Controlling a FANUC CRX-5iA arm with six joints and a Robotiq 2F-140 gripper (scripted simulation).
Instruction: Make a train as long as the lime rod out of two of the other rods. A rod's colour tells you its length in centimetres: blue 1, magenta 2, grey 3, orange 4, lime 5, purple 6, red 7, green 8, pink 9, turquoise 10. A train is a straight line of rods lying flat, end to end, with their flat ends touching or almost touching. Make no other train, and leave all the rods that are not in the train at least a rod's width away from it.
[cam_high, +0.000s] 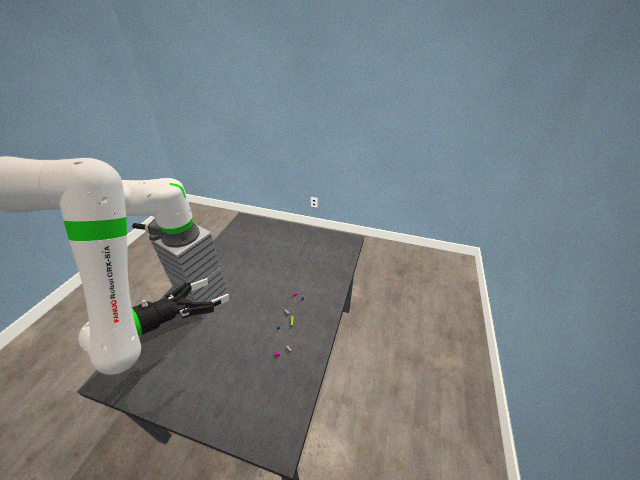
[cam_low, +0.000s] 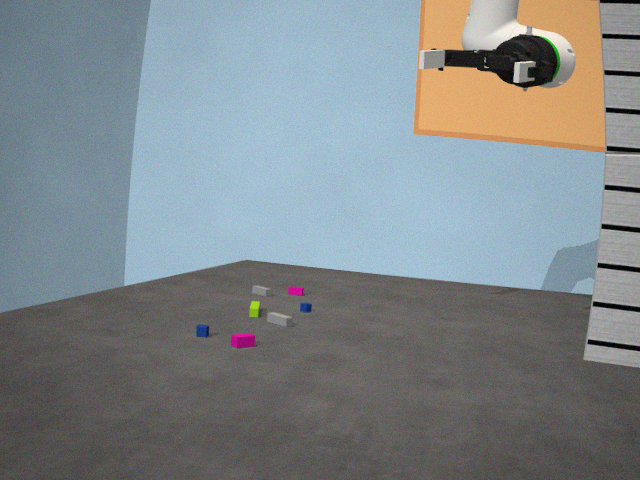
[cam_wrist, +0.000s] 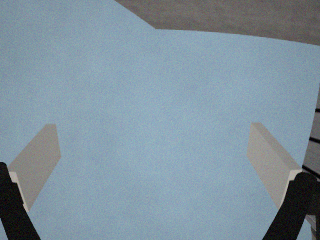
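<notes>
My gripper is now 340 mm above the lime rod, 250 mm short of it and 130 mm to the right of it.
</notes>
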